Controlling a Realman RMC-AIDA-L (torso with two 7-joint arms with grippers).
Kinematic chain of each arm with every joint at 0, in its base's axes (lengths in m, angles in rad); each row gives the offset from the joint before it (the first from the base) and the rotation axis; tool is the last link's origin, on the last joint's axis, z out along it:
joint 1: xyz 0 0 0.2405 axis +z
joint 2: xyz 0 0 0 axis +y
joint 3: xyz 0 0 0.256 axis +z
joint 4: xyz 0 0 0 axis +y
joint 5: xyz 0 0 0.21 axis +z
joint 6: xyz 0 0 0 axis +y
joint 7: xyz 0 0 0.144 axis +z
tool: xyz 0 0 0
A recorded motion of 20 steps. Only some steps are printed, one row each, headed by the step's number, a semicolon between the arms.
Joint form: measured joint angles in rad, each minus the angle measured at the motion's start. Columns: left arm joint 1, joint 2, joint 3, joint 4, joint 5, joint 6, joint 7; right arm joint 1, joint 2, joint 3, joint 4, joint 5, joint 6, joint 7.
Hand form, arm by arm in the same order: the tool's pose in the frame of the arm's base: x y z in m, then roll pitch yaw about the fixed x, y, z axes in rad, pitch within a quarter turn. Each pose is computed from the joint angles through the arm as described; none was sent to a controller.
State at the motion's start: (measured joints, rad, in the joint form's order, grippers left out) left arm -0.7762 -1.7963 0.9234 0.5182 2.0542 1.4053 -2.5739; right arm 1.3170 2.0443 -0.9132 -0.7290 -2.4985 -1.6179 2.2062
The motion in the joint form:
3: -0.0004 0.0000 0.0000 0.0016 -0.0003 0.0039 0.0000; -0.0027 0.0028 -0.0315 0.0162 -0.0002 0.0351 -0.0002
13: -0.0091 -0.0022 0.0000 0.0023 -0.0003 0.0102 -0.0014; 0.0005 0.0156 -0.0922 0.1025 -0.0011 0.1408 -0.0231
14: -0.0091 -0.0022 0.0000 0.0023 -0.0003 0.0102 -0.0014; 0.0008 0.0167 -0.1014 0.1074 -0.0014 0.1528 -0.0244
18: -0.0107 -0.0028 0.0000 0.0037 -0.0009 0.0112 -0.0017; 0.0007 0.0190 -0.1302 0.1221 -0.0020 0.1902 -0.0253
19: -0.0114 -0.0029 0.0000 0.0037 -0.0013 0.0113 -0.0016; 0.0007 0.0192 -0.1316 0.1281 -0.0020 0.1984 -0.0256
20: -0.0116 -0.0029 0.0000 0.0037 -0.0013 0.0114 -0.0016; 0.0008 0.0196 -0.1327 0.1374 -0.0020 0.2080 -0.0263
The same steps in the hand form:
3: -0.2452 0.4128 0.0672 3.1175 -0.3212 1.3979; 0.0181 0.4249 -0.0203 -3.0601 -0.1404 -0.3394
13: -0.2409 0.4139 0.0661 3.1121 -0.3149 1.3905; 0.0298 0.4269 -0.0425 -3.0329 -0.1734 -0.3338
14: -0.2409 0.4139 0.0661 3.1121 -0.3149 1.3905; 0.0305 0.4274 -0.0442 -3.0262 -0.1773 -0.3302
18: -0.2398 0.4142 0.0660 3.1110 -0.3147 1.3882; 0.0331 0.4294 -0.0491 -3.0036 -0.1886 -0.3228
19: -0.2394 0.4144 0.0660 3.1105 -0.3148 1.3874; 0.0341 0.4299 -0.0501 -3.0001 -0.1879 -0.3252
20: -0.2393 0.4144 0.0660 3.1105 -0.3147 1.3872; 0.0356 0.4302 -0.0515 -2.9972 -0.1877 -0.3292

